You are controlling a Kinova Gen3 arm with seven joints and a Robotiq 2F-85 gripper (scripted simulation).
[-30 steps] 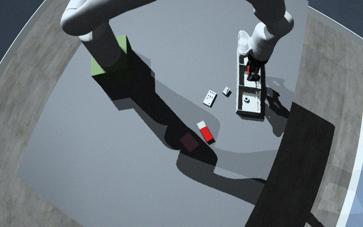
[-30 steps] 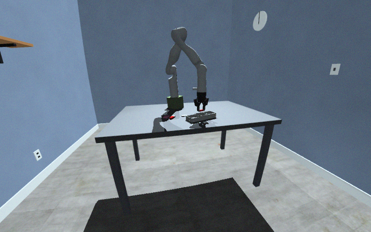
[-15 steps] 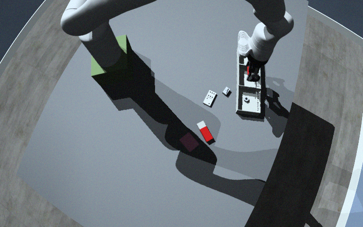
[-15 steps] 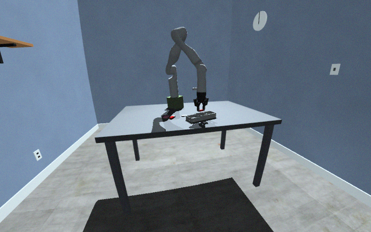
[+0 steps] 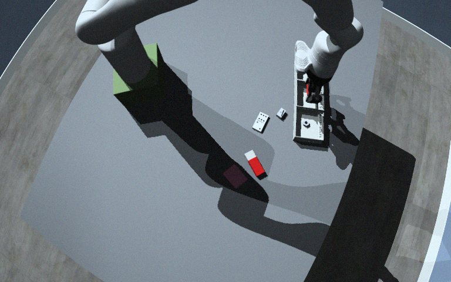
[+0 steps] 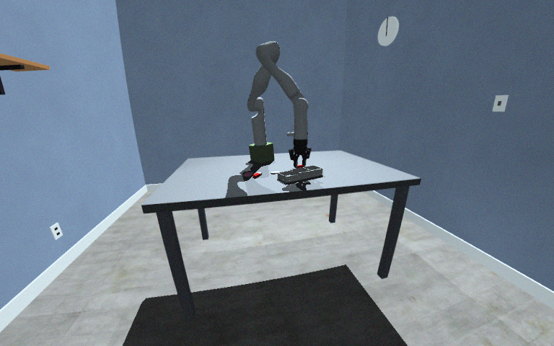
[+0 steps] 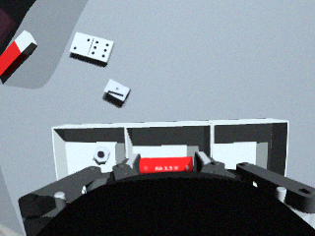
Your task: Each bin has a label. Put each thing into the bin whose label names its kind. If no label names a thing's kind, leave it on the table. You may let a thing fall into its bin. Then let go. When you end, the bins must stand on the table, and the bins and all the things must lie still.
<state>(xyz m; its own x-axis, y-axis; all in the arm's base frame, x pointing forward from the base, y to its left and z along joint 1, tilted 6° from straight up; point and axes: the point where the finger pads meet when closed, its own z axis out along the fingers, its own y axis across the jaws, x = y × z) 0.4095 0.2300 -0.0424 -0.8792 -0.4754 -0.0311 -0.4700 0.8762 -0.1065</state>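
The red battery lies 1 cm below my hand. From my hand the other things lie so: white domino (7 cm behind, 14 cm to the right, 6 cm below); nut (4 cm ahead, 7 cm to the right, 6 cm below); bin row (1 cm ahead, 1 cm to the left, 5 cm below).
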